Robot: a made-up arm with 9 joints. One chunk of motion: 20 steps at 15 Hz.
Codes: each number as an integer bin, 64 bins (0 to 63) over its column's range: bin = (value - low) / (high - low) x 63, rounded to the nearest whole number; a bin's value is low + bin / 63 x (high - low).
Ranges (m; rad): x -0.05..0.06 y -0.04..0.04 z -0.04..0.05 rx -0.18..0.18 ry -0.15..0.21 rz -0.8..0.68
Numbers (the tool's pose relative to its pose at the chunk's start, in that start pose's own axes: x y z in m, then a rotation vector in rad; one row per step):
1: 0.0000 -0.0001 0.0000 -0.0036 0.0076 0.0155
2: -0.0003 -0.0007 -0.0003 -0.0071 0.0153 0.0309
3: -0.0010 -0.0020 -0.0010 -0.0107 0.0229 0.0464
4: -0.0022 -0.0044 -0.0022 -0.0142 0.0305 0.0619
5: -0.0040 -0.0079 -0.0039 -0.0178 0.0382 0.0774
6: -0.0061 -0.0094 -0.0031 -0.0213 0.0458 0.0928
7: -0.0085 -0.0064 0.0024 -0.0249 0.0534 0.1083
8: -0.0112 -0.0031 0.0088 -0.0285 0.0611 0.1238
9: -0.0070 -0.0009 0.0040 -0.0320 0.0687 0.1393
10: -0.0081 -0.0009 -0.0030 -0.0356 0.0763 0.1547
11: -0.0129 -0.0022 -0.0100 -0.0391 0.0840 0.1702
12: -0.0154 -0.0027 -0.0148 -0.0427 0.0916 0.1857
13: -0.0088 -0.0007 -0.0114 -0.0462 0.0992 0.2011
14: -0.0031 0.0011 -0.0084 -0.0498 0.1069 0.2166
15: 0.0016 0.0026 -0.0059 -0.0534 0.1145 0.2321
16: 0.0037 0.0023 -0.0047 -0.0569 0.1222 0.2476
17: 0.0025 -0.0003 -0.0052 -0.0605 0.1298 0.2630
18: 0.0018 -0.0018 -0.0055 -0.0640 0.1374 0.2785
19: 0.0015 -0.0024 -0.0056 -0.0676 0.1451 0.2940
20: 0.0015 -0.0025 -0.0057 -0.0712 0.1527 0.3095
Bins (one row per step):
1: 29 31 28 31 28 35
2: 28 31 28 30 29 35
3: 28 30 27 30 30 36
4: 27 28 26 29 32 37
5: 26 25 25 28 33 37
6: 25 24 26 28 34 38
7: 24 26 30 27 36 39
8: 22 29 34 27 37 39
9: 25 31 31 26 38 40
10: 24 31 26 25 40 41
11: 21 30 21 25 41 41
12: 20 29 18 24 42 42
13: 24 31 20 23 44 43
14: 27 32 22 23 45 43
15: 30 34 24 22 46 44
16: 31 33 25 22 48 45
17: 30 31 24 21 49 45
18: 30 30 24 20 50 46
19: 29 30 24 20 52 47
20: 29 30 24 19 53 47

